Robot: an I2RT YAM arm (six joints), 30 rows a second.
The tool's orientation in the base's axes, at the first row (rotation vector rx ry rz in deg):
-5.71, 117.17, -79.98
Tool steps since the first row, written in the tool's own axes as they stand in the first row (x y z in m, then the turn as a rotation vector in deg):
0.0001, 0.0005, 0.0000, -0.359, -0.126, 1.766
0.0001, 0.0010, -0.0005, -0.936, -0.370, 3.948
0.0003, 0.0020, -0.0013, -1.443, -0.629, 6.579
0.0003, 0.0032, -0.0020, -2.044, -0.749, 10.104
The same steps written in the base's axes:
0.0001, 0.0002, -0.0005, 1.215, -1.332, -0.114
-0.0001, 0.0008, -0.0008, 2.795, -2.962, -0.116
-0.0004, 0.0018, -0.0016, 4.562, -4.989, -0.237
-0.0004, 0.0029, -0.0024, 6.934, -7.639, -0.630

